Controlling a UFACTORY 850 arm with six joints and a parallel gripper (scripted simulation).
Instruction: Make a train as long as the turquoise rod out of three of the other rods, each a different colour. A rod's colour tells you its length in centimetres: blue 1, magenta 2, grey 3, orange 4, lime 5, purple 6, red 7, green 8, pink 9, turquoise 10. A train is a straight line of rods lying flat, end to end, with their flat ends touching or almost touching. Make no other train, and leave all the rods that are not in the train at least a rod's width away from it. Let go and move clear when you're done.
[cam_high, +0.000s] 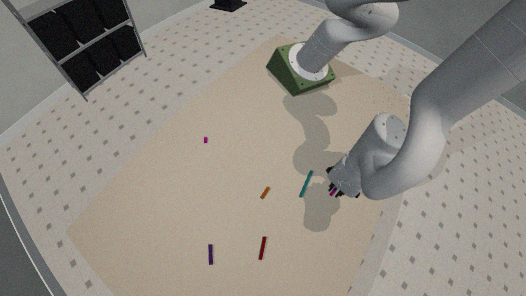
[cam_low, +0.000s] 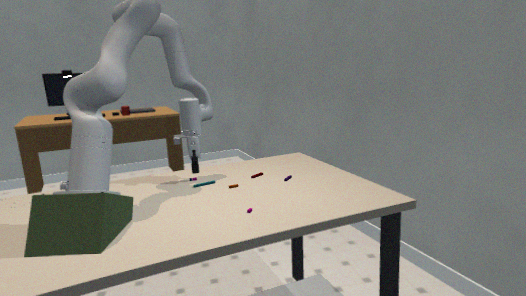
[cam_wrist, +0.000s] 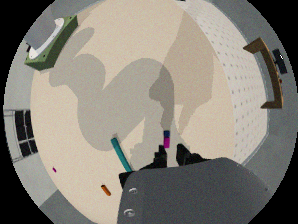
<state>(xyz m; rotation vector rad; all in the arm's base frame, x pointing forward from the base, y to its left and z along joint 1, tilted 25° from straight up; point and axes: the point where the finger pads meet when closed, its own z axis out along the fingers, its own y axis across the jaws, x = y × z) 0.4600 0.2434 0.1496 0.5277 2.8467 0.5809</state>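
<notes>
Right now the blue rod is 20 mm behind my hand, 10 mm to the left of it and 50 mm below it. From my hand the other things lie so: red rod: 250 mm ahead, 120 mm to the right, 50 mm below; turquoise rod: 90 mm to the right, 50 mm below; orange rod: 90 mm ahead, 200 mm to the right, 50 mm below.
</notes>
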